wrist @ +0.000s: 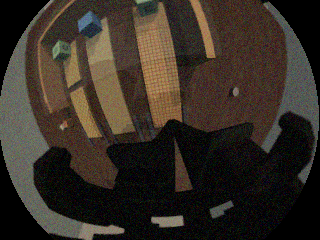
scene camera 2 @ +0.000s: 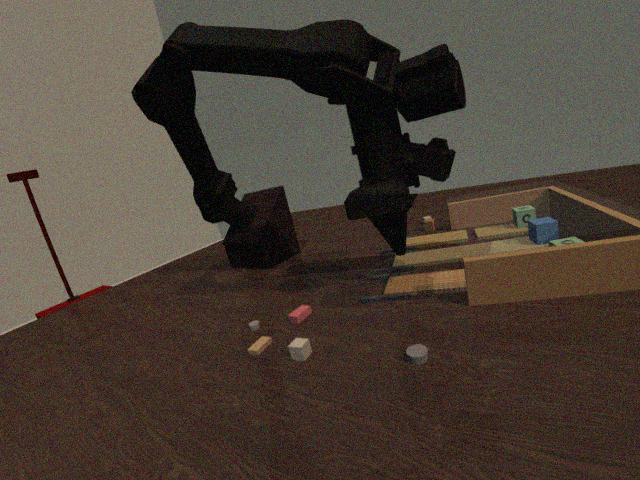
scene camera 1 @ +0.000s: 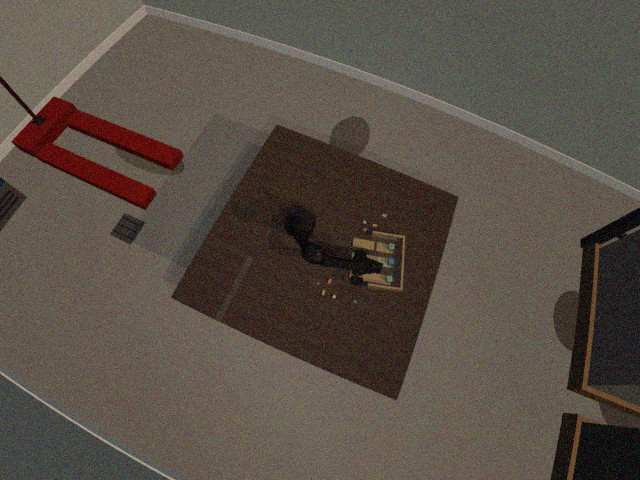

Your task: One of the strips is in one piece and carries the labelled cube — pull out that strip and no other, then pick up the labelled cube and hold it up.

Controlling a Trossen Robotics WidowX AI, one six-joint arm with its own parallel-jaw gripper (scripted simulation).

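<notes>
Shut and holding nothing, the gripper (scene camera 2: pixel 401 254) also appears in the wrist view (wrist: pixel 171 122). The scene includes a strip (scene camera 2: pixel 451 281) as well as a strip (scene camera 2: pixel 451 254).
</notes>
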